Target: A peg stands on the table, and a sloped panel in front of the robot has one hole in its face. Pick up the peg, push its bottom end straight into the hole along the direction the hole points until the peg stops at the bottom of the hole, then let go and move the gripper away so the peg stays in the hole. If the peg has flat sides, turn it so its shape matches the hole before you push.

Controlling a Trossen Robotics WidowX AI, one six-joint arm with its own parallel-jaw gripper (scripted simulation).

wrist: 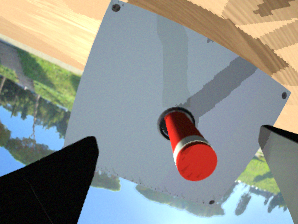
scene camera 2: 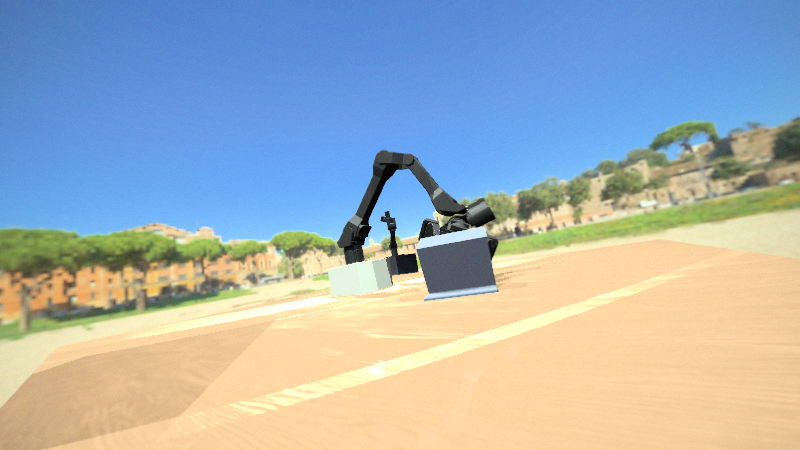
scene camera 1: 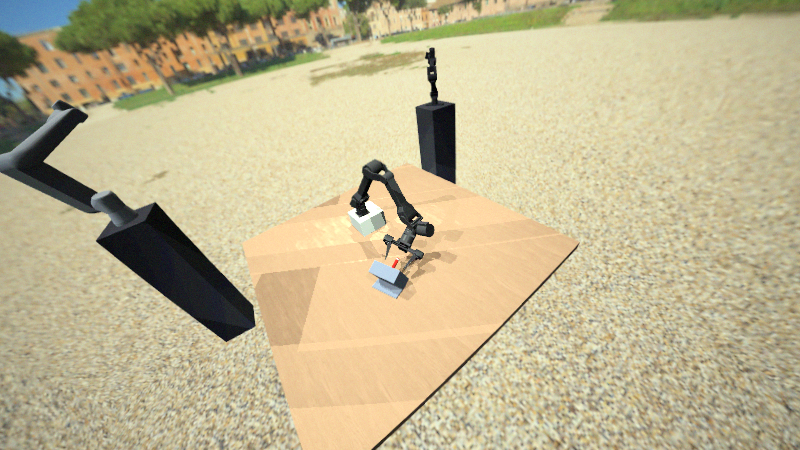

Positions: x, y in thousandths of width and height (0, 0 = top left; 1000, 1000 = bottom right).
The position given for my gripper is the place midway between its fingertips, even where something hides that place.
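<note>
I can see a sloped panel (scene camera 2: 576, 579), and the wrist view has the panel too (wrist: 465, 297). There's also a red peg (wrist: 656, 708), but scene camera 2 does not show the peg, which is hidden by the sloped panel. My gripper (scene camera 2: 572, 563) is open and holds nothing, and I see my gripper (wrist: 609, 627) as well.
</note>
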